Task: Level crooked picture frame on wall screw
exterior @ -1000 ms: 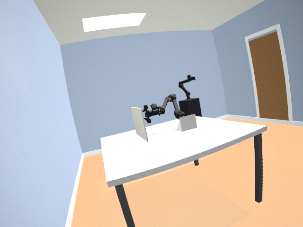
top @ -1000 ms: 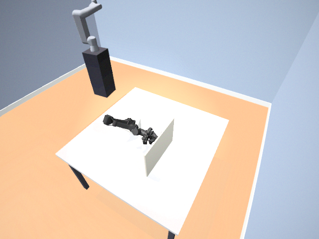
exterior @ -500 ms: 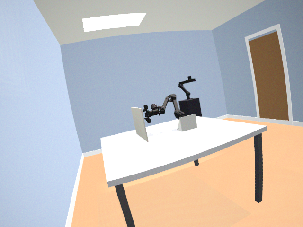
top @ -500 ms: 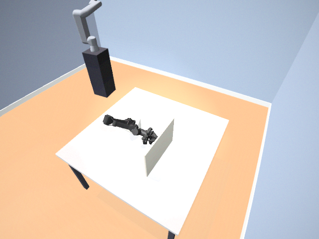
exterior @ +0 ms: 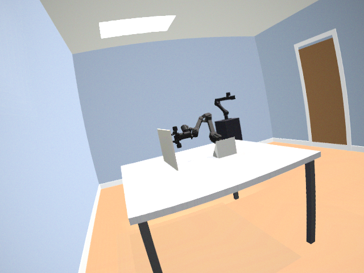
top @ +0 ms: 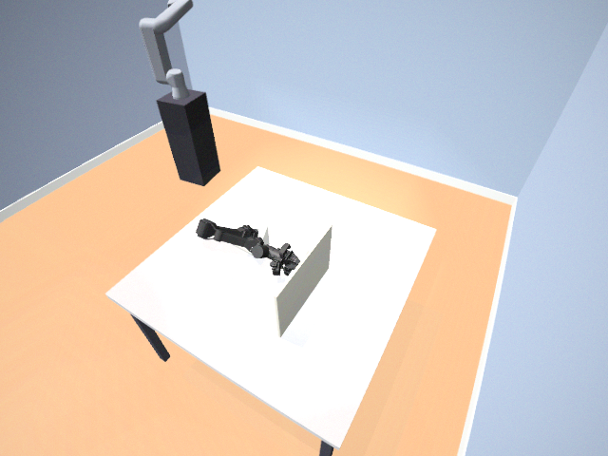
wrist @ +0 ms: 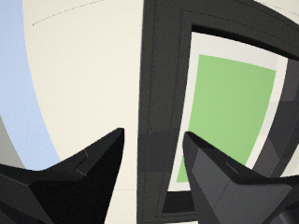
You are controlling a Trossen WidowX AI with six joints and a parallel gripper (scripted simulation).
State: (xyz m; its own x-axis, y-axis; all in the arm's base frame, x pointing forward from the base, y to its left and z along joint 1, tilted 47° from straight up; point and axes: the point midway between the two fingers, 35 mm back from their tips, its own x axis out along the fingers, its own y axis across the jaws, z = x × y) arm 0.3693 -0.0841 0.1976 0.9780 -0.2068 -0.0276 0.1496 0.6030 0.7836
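Right now my gripper tip is 5 cm above the picture frame and 1 cm to the right of it. From my gripper tip the other things lie so: cream wall panel: 7 cm below, 1 cm to the right, 1 cm ahead.
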